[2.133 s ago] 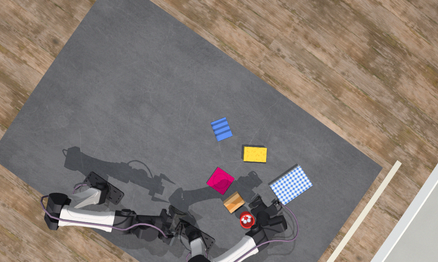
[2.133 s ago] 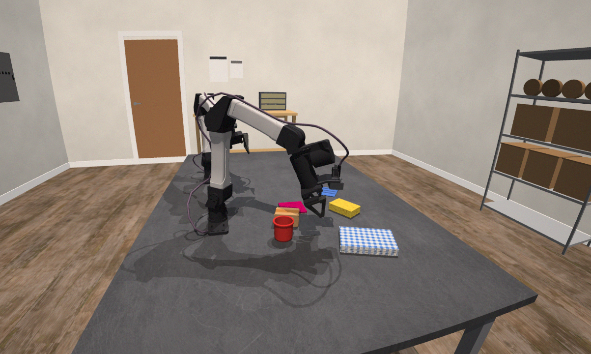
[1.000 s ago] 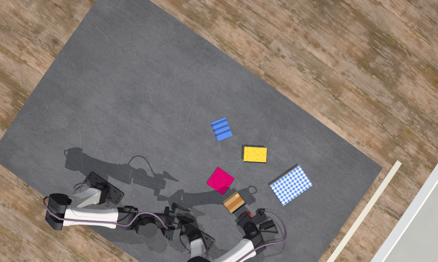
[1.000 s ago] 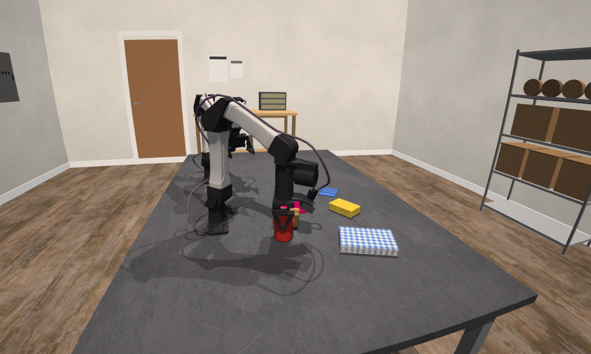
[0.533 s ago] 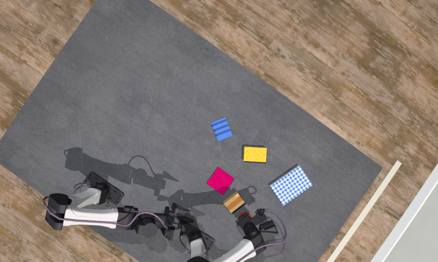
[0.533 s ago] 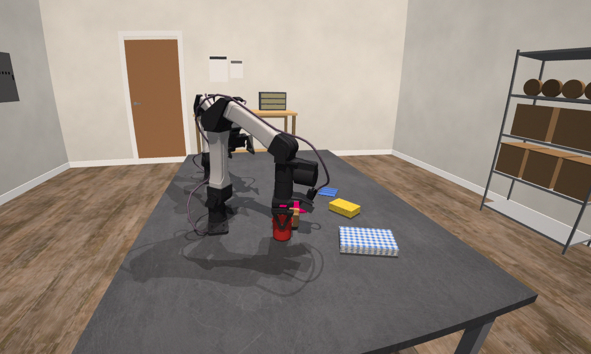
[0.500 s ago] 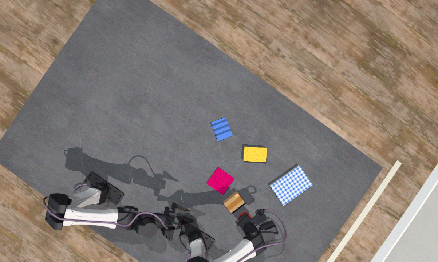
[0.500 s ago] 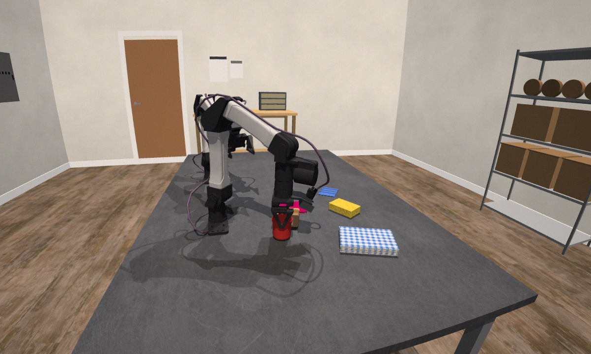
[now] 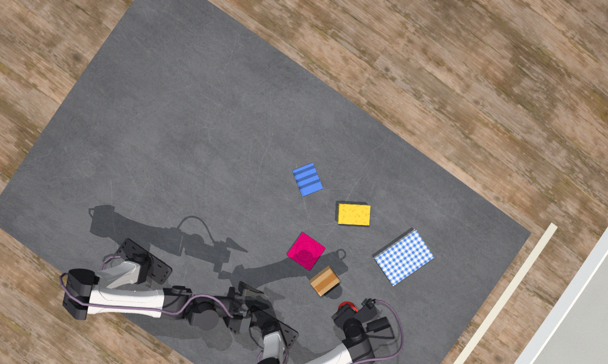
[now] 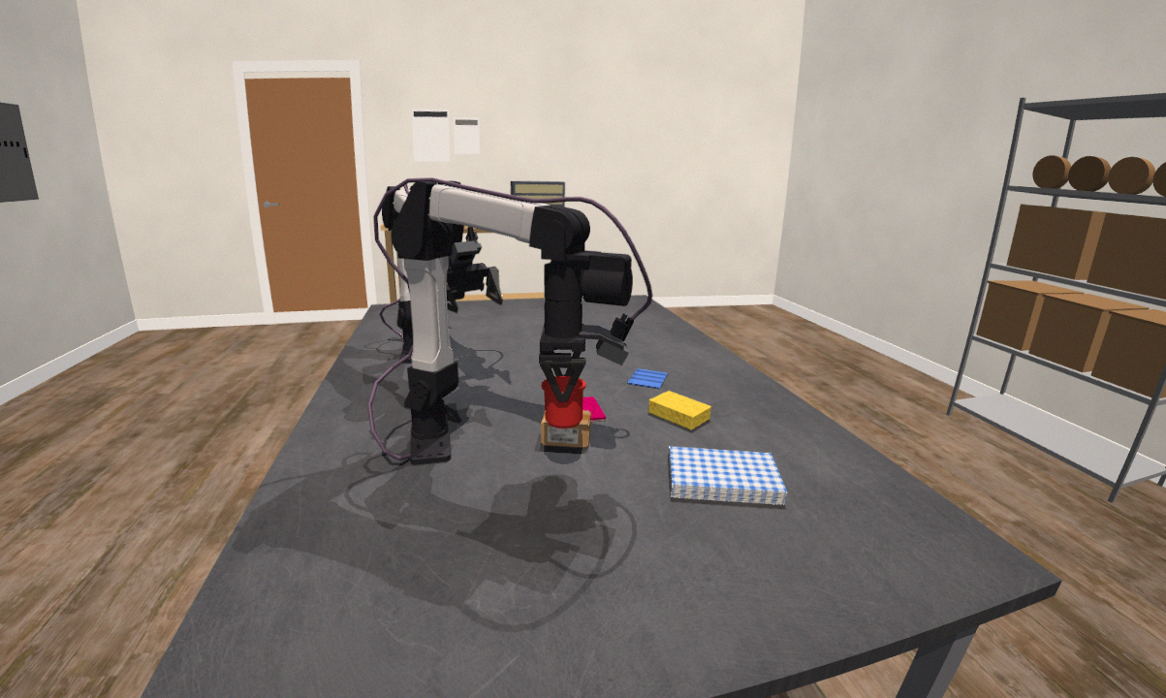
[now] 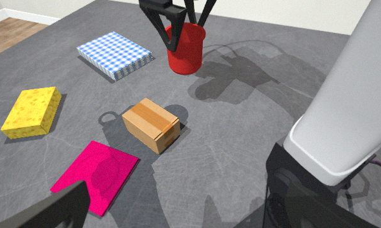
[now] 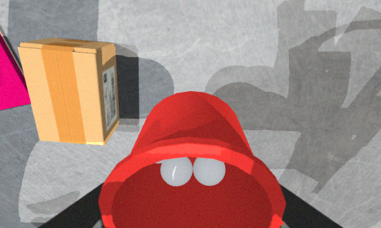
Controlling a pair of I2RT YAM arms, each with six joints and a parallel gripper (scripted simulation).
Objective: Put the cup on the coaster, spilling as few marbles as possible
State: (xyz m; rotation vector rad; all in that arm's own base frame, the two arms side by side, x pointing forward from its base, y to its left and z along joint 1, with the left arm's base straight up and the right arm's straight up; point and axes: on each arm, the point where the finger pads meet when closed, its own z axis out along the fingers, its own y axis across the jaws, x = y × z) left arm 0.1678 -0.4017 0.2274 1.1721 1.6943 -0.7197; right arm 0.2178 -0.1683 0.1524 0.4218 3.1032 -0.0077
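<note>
My right gripper is now 100 mm short of the pink square coaster, 200 mm to the right of it and 150 mm above it. From my right hand the other things lie so: red cup: 30 mm below; then cardboard box: 40 mm ahead, 100 mm to the left, 130 mm below; then blue checked folded cloth: 240 mm ahead, 120 mm to the right, 140 mm below.
</note>
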